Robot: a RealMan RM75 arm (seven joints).
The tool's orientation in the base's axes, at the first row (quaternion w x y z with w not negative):
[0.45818, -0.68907, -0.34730, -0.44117]
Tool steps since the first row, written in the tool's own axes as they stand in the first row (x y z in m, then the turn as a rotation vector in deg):
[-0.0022, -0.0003, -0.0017, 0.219, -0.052, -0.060]
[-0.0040, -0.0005, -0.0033, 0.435, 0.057, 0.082]
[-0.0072, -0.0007, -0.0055, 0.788, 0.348, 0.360]
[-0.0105, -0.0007, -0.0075, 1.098, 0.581, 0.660]
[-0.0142, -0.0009, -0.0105, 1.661, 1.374, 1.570]
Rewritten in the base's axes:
[-0.0016, -0.0017, -0.0016, 0.018, -0.022, 0.231]
[-0.0029, -0.0032, -0.0029, 0.235, 0.090, 0.369]
[-0.0049, -0.0055, -0.0054, 0.703, 0.278, 0.548]
[-0.0067, -0.0076, -0.0081, 1.110, 0.504, 0.702]
[-0.0091, -0.0106, -0.0109, 2.282, 1.130, 0.792]

